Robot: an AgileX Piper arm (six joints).
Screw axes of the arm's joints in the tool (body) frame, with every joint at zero. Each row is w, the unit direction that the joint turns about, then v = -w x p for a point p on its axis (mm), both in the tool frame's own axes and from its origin. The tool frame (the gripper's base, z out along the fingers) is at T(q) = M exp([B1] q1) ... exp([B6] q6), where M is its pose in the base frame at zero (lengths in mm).
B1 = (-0.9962, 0, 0.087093, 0, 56.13, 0)
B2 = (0, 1, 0, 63.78, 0, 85.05)
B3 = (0, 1, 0, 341.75, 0, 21.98)
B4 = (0, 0, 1, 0, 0, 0)
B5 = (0, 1, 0, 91, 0, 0)
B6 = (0, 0, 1, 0, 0, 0)
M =
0.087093 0 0.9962 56.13
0 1 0 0
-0.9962 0 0.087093 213.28
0 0 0 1
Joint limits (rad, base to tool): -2.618..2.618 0..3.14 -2.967..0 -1.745..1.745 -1.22..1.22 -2.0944..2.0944
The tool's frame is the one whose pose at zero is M.
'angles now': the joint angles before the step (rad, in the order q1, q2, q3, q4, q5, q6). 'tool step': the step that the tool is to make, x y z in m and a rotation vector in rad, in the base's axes. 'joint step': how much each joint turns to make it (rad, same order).
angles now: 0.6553 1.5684 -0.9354 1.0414 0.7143 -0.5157
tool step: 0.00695 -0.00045 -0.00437 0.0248 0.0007 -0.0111
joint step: -0.0199 0.0228 0.0000 0.0603 -0.0018 -0.0631
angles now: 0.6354 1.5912 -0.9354 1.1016 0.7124 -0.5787
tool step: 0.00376 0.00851 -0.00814 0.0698 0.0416 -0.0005
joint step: 0.0000 0.0478 -0.0001 0.1454 0.0198 -0.1039
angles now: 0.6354 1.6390 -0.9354 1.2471 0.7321 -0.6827
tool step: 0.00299 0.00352 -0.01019 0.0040 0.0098 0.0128
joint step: 0.0000 0.0377 0.0000 0.0389 0.0053 -0.0528
